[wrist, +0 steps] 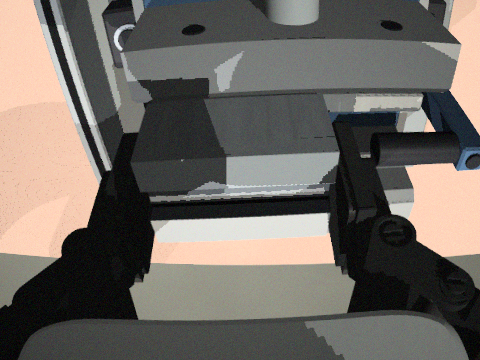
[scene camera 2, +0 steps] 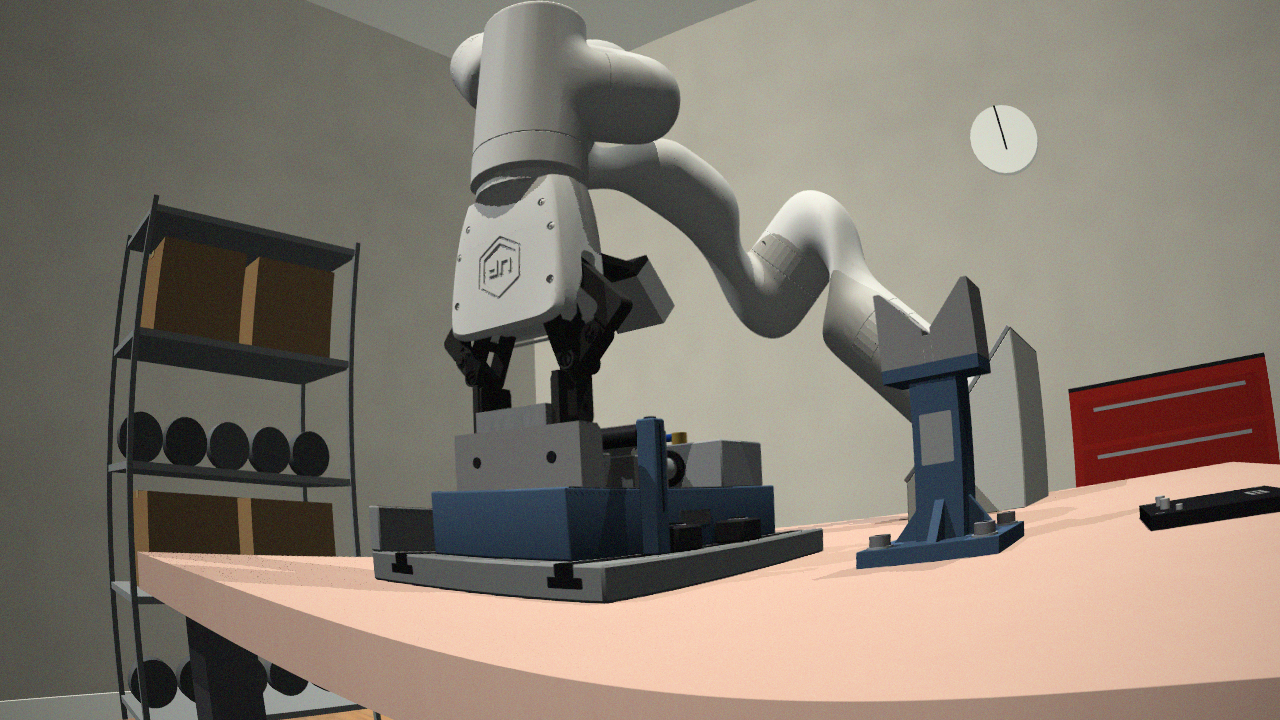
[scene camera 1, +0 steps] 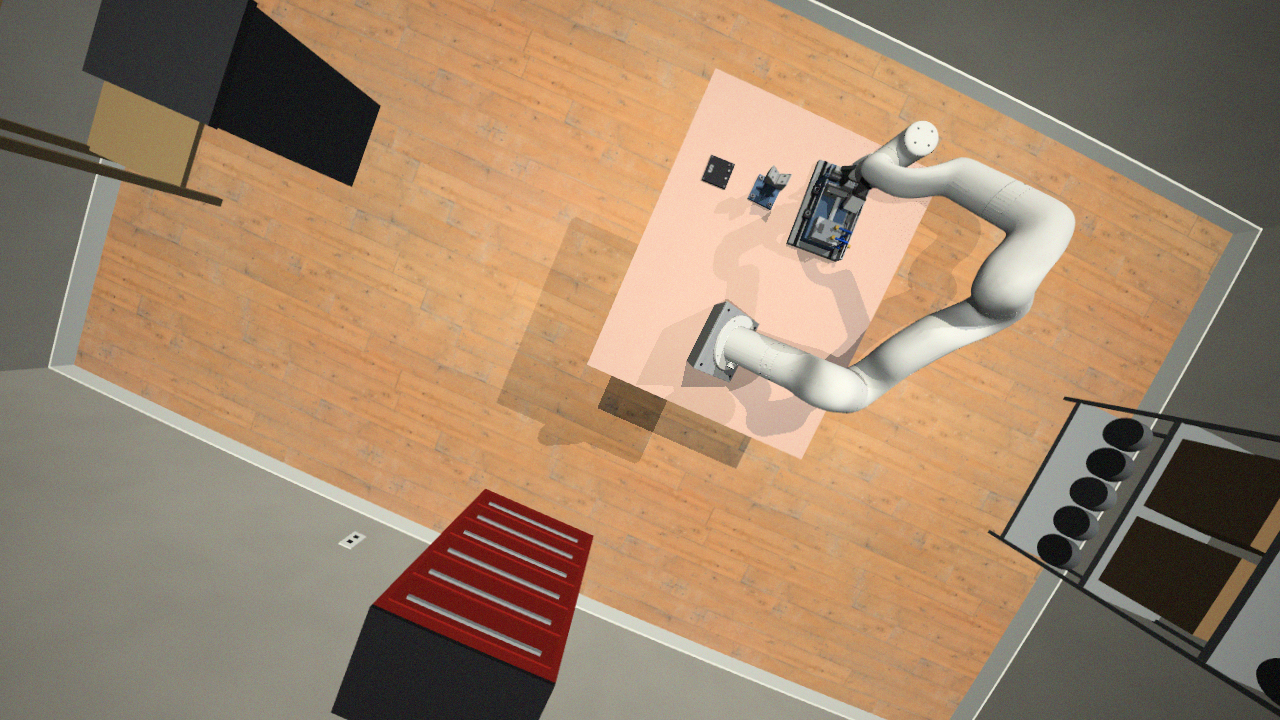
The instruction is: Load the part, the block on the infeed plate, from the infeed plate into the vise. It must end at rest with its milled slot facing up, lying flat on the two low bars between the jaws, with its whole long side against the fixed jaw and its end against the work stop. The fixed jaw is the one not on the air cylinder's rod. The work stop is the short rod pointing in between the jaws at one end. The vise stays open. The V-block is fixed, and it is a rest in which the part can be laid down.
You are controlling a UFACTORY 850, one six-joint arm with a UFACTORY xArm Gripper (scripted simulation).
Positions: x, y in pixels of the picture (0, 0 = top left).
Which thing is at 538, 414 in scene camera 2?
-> A part.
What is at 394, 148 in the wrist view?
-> A work stop rod.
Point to an air cylinder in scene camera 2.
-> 713, 463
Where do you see a part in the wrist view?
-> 243, 168
